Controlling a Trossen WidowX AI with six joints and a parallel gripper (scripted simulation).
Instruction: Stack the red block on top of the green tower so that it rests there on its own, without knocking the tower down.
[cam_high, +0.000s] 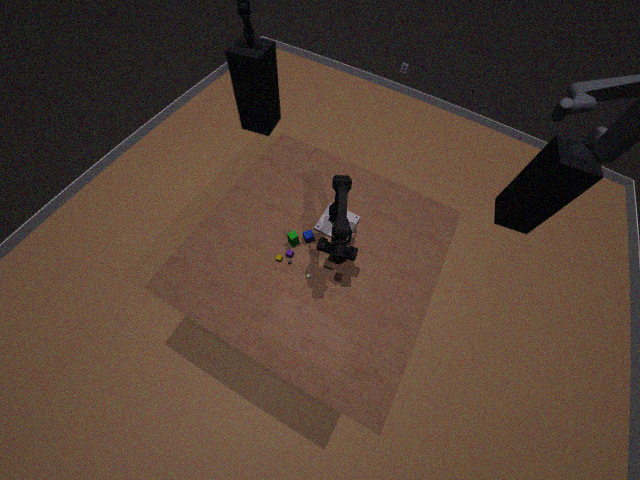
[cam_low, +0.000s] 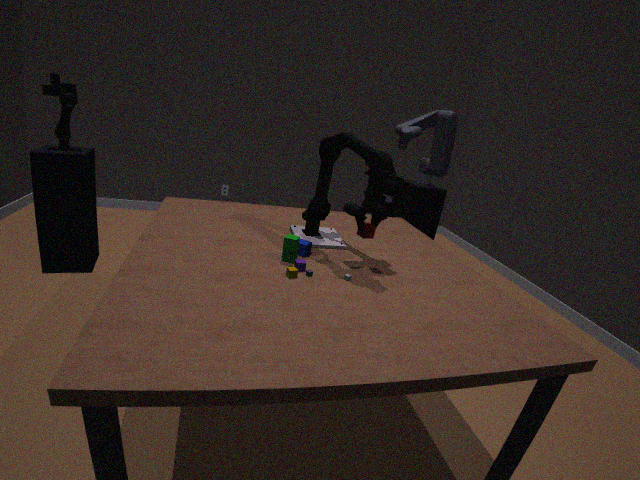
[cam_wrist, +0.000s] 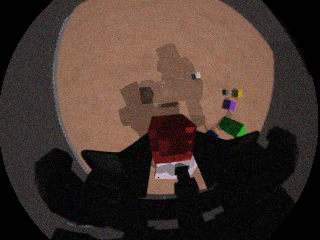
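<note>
Now: gripper tip 240 mm to the left of the purple block, 110 mm above it and 20 mm short of it. Round my gripper tip: small white cube 110 mm below, 100 mm to the right, 100 mm ahead; then red block 10 mm above; then blue block 180 mm to the right, 110 mm behind, 100 mm below.
</note>
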